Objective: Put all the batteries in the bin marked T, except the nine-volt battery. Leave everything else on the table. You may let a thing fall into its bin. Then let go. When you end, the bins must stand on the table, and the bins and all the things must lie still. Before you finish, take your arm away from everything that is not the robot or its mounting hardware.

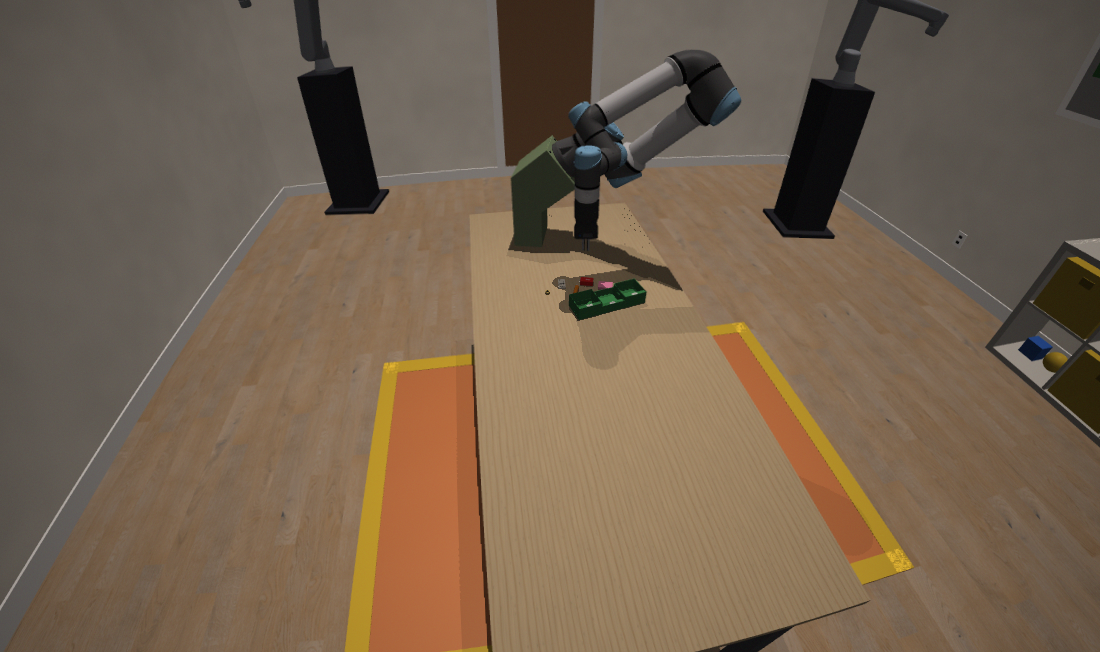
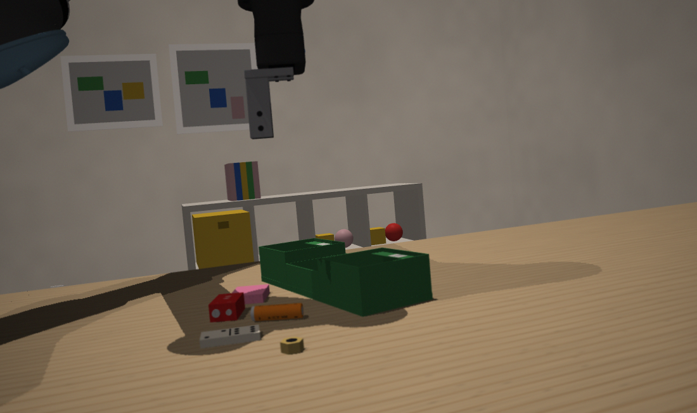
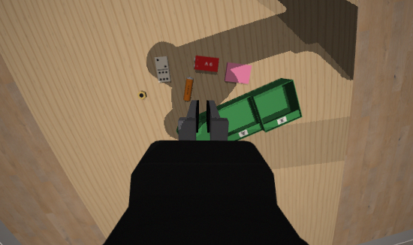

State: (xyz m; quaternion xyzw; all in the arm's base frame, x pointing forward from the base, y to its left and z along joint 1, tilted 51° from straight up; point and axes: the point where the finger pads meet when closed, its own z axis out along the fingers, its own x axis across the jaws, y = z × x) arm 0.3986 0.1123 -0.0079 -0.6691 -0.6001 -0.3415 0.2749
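My hand is 70 mm short of the joined green bins, 80 mm to the right of it and 170 mm above it. Round my hand: orange cylindrical battery (30 mm to the right, 190 mm below); then pink block (30 mm behind, 80 mm to the left, 190 mm below); then red nine-volt battery (50 mm behind, 180 mm below).
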